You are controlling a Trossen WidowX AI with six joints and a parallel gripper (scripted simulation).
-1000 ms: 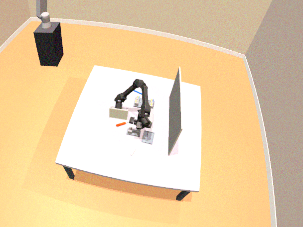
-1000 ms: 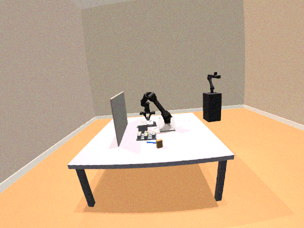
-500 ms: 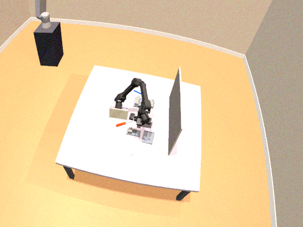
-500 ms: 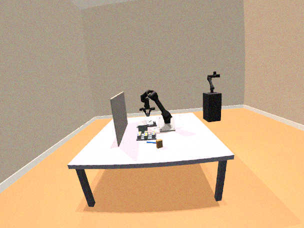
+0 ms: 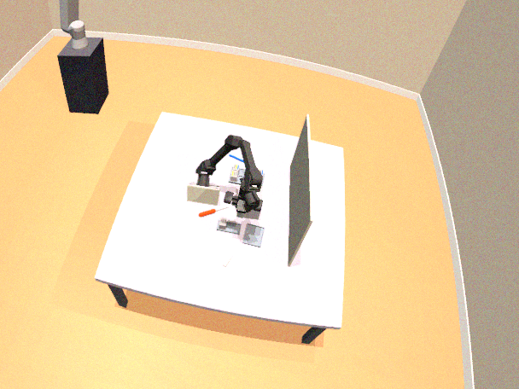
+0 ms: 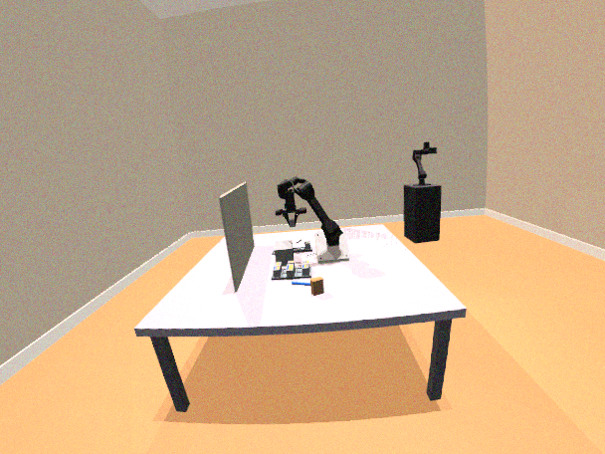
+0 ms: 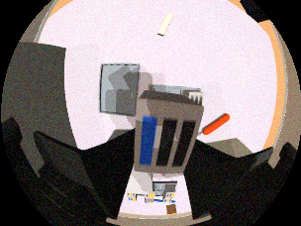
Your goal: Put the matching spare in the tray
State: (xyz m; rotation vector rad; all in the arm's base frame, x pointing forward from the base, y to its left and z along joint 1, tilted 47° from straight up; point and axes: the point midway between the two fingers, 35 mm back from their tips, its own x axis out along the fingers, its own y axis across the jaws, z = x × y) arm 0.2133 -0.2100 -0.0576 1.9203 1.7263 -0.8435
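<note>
Now: gripper tip 17 cm above the grey-blue tray, 9 cm short of it and 3 cm to the left of it. From my gripper tip the other things lie so: grey spare (13 cm below, 8 cm behind); then beige strip (20 cm to the right, 17 cm below, 4 cm behind); then white block (16 cm to the left, 12 cm below, 6 cm ahead).
</note>
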